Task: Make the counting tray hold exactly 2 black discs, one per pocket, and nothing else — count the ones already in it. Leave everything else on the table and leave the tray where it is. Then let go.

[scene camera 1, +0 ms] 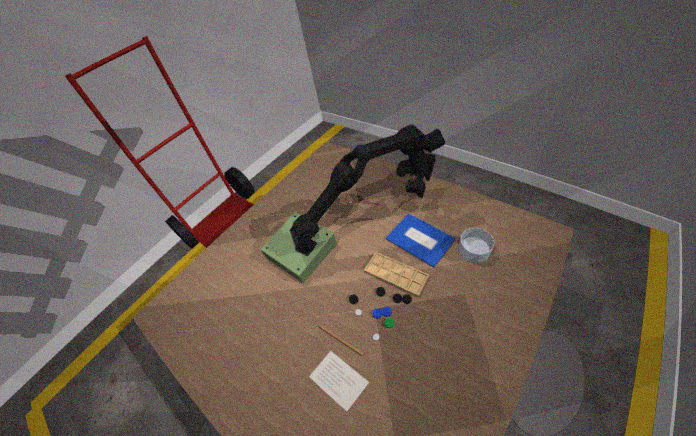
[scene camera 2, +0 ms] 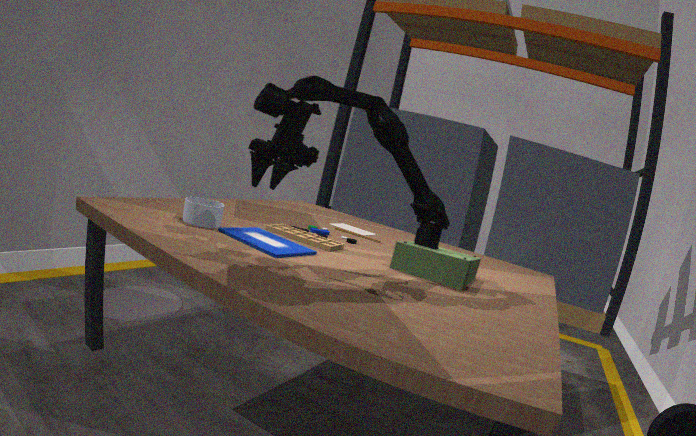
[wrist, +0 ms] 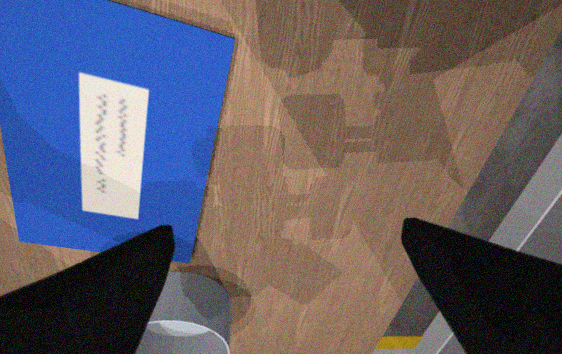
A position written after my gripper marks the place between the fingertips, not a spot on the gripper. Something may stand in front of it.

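My gripper (scene camera 2: 263, 187) (scene camera 1: 424, 188) (wrist: 290, 232): open, holds nothing. On the table: a tan counting tray (scene camera 1: 411, 280) (scene camera 2: 315, 240) and a grey bowl (scene camera 2: 201, 212) (scene camera 1: 476, 244) (wrist: 191, 306). The tan counting tray is out of frame in the wrist view.
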